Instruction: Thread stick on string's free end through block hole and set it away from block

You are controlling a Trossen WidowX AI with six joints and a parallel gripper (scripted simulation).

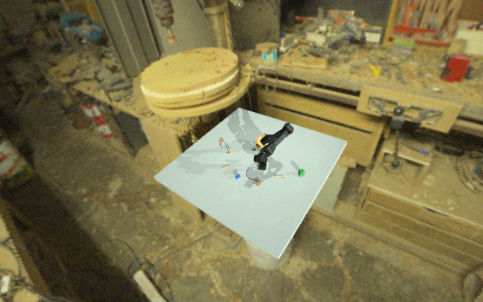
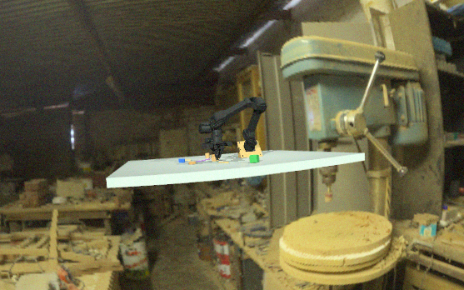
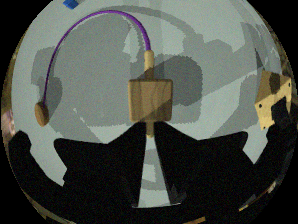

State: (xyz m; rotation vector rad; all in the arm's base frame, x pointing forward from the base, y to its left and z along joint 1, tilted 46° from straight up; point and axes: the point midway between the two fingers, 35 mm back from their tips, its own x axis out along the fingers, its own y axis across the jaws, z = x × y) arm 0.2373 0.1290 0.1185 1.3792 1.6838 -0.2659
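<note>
The wooden block lies 1 cm ahead of my gripper tip, 2 cm to the right of it and 1 cm above it. From my gripper tip the other things lie so: round wooden button 16 cm ahead, 8 cm to the left; then small blue piece 21 cm ahead, 11 cm to the right; then thin wooden stick 2 cm ahead, 4 cm to the right, 1 cm above.
</note>
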